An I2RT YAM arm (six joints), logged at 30 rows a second.
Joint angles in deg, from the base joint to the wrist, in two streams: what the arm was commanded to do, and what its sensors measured. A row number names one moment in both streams.
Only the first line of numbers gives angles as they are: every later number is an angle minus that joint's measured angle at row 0.
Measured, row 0: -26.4 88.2 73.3 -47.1 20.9 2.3
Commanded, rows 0 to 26: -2.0 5.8 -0.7 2.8 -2.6 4.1; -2.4 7.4 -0.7 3.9 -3.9 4.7; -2.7 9.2 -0.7 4.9 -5.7 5.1; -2.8 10.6 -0.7 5.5 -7.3 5.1; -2.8 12.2 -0.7 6.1 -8.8 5.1; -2.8 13.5 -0.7 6.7 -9.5 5.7; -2.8 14.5 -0.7 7.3 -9.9 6.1; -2.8 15.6 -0.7 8.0 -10.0 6.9; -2.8 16.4 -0.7 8.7 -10.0 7.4; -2.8 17.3 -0.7 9.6 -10.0 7.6; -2.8 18.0 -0.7 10.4 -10.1 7.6; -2.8 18.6 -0.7 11.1 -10.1 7.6; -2.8 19.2 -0.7 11.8 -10.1 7.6; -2.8 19.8 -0.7 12.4 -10.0 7.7; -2.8 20.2 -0.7 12.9 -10.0 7.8; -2.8 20.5 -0.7 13.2 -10.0 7.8; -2.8 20.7 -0.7 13.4 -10.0 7.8; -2.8 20.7 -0.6 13.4 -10.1 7.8; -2.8 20.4 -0.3 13.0 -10.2 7.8; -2.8 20.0 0.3 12.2 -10.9 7.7; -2.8 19.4 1.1 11.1 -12.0 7.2; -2.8 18.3 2.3 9.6 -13.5 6.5; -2.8 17.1 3.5 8.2 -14.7 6.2; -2.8 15.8 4.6 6.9 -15.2 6.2; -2.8 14.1 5.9 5.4 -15.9 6.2; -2.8 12.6 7.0 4.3 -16.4 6.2; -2.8 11.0 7.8 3.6 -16.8 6.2
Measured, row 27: -2.9 17.7 3.2 4.9 -13.1 6.7
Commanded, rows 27 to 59: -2.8 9.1 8.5 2.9 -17.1 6.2; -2.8 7.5 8.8 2.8 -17.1 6.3; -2.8 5.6 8.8 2.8 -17.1 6.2; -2.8 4.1 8.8 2.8 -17.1 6.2; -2.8 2.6 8.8 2.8 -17.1 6.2; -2.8 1.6 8.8 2.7 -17.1 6.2; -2.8 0.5 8.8 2.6 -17.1 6.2; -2.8 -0.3 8.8 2.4 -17.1 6.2; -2.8 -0.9 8.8 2.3 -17.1 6.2; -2.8 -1.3 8.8 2.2 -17.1 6.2; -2.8 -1.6 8.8 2.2 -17.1 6.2; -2.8 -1.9 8.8 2.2 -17.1 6.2; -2.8 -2.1 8.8 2.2 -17.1 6.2; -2.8 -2.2 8.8 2.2 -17.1 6.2; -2.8 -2.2 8.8 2.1 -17.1 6.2; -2.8 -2.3 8.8 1.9 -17.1 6.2; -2.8 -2.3 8.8 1.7 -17.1 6.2; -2.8 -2.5 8.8 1.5 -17.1 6.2; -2.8 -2.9 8.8 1.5 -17.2 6.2; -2.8 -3.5 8.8 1.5 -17.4 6.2; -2.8 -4.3 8.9 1.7 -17.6 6.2; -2.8 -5.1 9.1 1.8 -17.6 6.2; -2.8 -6.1 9.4 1.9 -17.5 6.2; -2.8 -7.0 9.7 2.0 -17.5 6.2; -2.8 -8.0 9.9 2.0 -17.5 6.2; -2.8 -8.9 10.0 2.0 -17.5 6.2; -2.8 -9.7 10.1 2.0 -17.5 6.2; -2.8 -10.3 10.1 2.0 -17.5 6.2; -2.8 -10.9 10.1 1.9 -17.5 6.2; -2.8 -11.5 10.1 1.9 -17.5 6.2; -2.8 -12.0 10.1 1.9 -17.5 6.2; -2.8 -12.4 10.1 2.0 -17.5 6.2; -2.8 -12.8 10.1 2.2 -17.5 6.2
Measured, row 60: -2.9 -11.6 8.5 1.9 -16.6 6.5
